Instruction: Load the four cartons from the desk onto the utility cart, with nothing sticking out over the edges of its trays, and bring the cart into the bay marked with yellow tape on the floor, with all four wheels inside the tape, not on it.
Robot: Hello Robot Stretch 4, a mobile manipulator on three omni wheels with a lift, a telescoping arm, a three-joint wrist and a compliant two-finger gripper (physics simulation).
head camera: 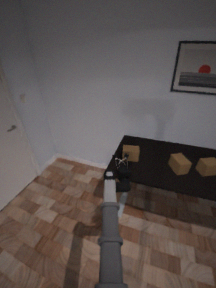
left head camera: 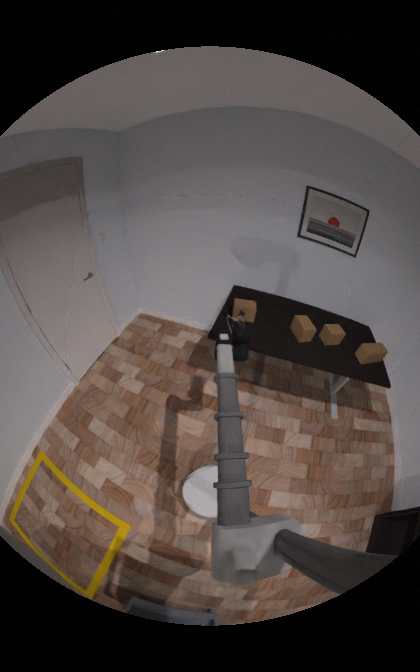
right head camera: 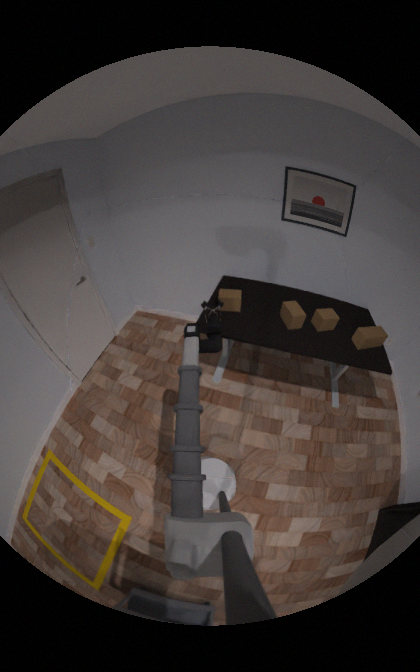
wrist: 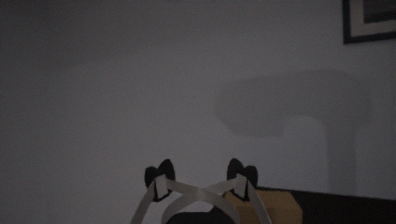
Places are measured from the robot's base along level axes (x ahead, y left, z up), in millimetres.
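Where they show: gripper, fingertip midpoint: [head camera: 120, 154] [wrist: 200, 171].
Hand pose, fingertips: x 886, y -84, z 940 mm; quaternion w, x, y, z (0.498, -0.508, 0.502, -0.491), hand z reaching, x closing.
After its pixels a point has its place.
My gripper [head camera: 121, 157] {x 886, y -84, z 940 mm} [left head camera: 234, 315] [right head camera: 212, 304] [wrist: 200, 171] {x 886, y -84, z 940 mm} is open and empty, near the left end of the black desk [head camera: 152, 156] {x 1169, y -454, z 693 mm} [left head camera: 272, 320] [right head camera: 260, 320] [wrist: 345, 207] {x 1382, y -560, z 693 mm}. The leftmost tan carton [head camera: 134, 151] {x 1100, y -241, z 811 mm} [left head camera: 244, 310] [right head camera: 230, 300] [wrist: 285, 205] {x 1110, y -261, z 811 mm} stands beyond the fingers, low and right in the wrist view, partly hidden by the right finger. Two cartons [left head camera: 303, 328] [left head camera: 332, 334] stand mid-desk, a fourth carton [left head camera: 371, 353] [right head camera: 369, 337] at the right end. The grey cart [left head camera: 170, 611] [right head camera: 170, 600] shows partly at the bottom. Yellow tape [left head camera: 108, 561] [right head camera: 114, 552] marks the bay, lower left.
The extended arm [head camera: 110, 225] {x 317, y -2, z 1054 mm} [left head camera: 232, 435] [right head camera: 188, 425] reaches over the floor to the desk. A door [head camera: 10, 145] {x 1426, y 1264, z 696 mm} [left head camera: 50, 260] [right head camera: 40, 260] stands at the left. A framed picture [head camera: 197, 67] {x 1422, y -836, z 1523 mm} [left head camera: 333, 221] [right head camera: 319, 201] hangs on the wall behind the desk. A dark object [left head camera: 392, 532] [right head camera: 392, 525] shows at lower right.
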